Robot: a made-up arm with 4 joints.
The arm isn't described. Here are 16 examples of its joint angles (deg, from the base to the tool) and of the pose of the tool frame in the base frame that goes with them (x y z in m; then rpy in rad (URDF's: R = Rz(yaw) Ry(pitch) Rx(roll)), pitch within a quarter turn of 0, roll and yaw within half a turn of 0).
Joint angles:
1: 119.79 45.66 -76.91 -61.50
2: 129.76 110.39 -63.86 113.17
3: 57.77 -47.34 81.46 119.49
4: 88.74 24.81 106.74 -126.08
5: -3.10 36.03 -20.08 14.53
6: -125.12 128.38 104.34 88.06
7: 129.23 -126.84 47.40 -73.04
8: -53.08 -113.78 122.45 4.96
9: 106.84 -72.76 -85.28 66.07
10: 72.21 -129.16 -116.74 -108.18
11: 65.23 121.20 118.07 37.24
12: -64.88 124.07 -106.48 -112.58
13: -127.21 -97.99 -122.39 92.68
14: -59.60 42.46 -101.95 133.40
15: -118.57 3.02 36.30 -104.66
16: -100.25 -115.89 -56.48 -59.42
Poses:
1: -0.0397 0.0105 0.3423 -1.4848 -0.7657 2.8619
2: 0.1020 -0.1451 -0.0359 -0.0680 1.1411 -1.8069
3: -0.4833 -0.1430 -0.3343 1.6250 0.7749 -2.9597
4: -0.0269 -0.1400 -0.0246 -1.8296 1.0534 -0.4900
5: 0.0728 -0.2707 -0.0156 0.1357 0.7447 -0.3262
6: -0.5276 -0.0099 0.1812 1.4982 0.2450 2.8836
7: 0.2689 -0.0149 -0.1617 1.7356 0.1139 2.4318
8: -0.4332 0.0194 0.7294 -2.2341 -1.1302 0.1090
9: 0.0709 -0.0356 0.1320 -1.7747 -1.1524 -2.9554
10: 0.1276 -0.0802 -0.4467 0.9656 0.7429 -0.6193
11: 0.5636 0.0573 0.0761 -1.8571 0.3693 0.3103
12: -0.2575 -0.0509 -0.0903 0.6657 1.2065 -0.8259
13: -0.0109 0.1777 0.3590 -2.3011 0.7943 2.2728
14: -0.1279 0.0426 0.4567 -1.4951 -0.9622 2.8753
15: 0.0689 0.0438 0.2672 2.0860 -0.5417 1.9984
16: 0.1100 0.0240 0.6903 0.3202 -0.9761 1.0133
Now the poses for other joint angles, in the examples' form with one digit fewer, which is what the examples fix.
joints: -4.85 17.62 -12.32 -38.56
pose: 0.138 -0.057 0.139 0.410 0.177 0.667
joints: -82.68 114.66 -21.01 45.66
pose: -0.296 -0.357 0.328 -3.112 -0.470 -2.295
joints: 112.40 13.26 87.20 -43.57
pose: -0.107 -0.101 0.256 -1.585 -0.970 0.060
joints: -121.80 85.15 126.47 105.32
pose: -0.128 0.104 -0.139 0.437 0.946 1.770
